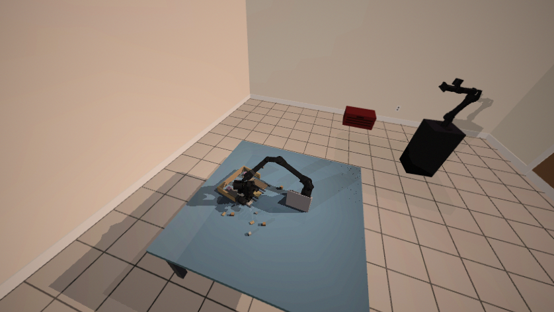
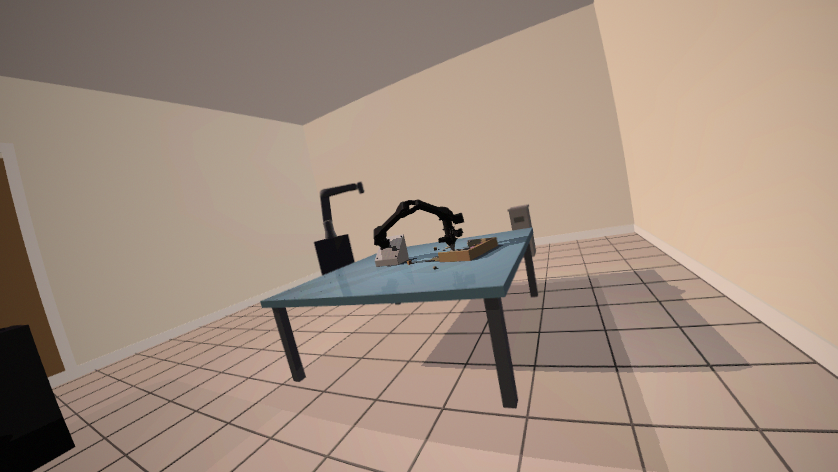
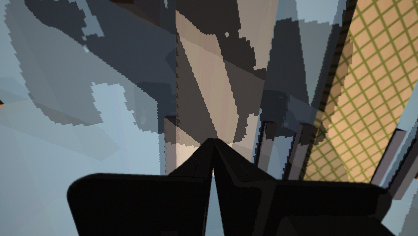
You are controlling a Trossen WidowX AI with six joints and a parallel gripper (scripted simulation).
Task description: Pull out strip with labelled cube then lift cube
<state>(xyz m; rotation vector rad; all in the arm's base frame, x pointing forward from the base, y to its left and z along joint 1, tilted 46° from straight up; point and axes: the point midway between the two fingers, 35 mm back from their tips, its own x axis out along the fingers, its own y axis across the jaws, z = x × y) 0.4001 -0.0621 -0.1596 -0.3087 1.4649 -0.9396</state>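
My gripper tip is now 90 mm short of the beige strip and 40 mm to the left of it. Round my gripper tip: wooden block: 80 mm behind, 170 mm to the left.
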